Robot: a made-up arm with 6 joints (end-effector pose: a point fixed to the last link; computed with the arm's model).
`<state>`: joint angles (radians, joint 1 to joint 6).
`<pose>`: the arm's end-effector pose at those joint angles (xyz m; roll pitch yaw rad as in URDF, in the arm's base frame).
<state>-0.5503 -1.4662 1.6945 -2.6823 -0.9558 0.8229</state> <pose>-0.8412 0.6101 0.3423 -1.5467 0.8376 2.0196</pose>
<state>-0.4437 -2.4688 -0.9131 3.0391 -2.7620 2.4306</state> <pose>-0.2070 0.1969 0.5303 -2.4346 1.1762 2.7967</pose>
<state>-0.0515 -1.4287 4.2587 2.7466 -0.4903 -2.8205</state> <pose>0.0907 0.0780 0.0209 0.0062 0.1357 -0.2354</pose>
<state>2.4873 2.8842 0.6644 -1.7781 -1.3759 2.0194</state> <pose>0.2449 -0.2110 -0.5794 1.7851 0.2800 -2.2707</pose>
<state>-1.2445 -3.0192 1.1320 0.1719 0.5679 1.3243</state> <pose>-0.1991 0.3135 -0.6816 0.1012 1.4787 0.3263</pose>
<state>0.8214 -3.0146 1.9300 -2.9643 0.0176 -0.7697</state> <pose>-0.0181 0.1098 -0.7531 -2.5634 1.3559 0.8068</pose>
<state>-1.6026 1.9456 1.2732 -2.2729 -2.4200 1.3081</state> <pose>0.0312 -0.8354 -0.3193 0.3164 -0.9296 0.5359</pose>
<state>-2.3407 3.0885 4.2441 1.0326 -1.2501 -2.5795</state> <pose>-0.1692 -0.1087 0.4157 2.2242 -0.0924 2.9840</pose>
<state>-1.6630 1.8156 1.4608 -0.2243 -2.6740 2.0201</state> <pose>-0.1771 -0.9682 -0.0647 0.9103 0.1021 1.3776</pose>
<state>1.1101 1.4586 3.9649 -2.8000 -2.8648 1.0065</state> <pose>-0.0906 0.0069 0.6989 2.5787 0.8916 1.2563</pose>
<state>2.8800 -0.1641 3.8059 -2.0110 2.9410 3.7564</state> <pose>0.5097 -0.1759 0.3094 0.7380 -0.8938 2.5881</pose>
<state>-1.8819 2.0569 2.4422 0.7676 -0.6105 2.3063</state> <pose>-0.3428 -0.8560 0.3491 -3.0077 0.0744 -2.2925</pose>
